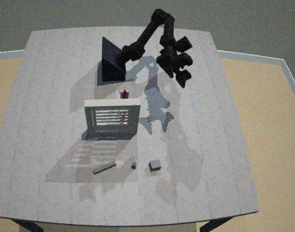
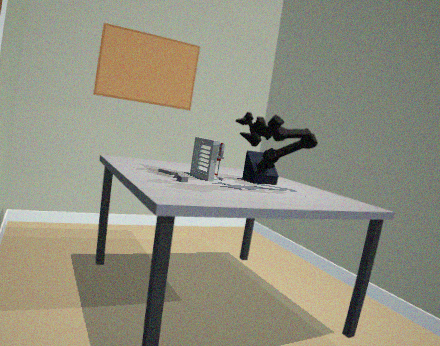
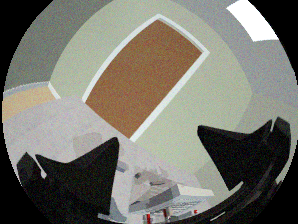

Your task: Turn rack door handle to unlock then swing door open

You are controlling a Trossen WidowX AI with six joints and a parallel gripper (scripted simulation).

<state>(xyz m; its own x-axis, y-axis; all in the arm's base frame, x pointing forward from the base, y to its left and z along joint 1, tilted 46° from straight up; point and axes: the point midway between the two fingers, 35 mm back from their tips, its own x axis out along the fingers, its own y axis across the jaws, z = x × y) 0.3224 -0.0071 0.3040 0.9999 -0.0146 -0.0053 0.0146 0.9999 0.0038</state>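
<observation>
My gripper tip is 60 mm past the red upright handle, 200 mm to the left of it and 180 mm above it. The rest, counted from my gripper tip: small pale tile (40 mm behind, 70 mm to the right, 300 mm below); then flat grey bar (210 mm ahead, 310 mm to the right, 300 mm below).
</observation>
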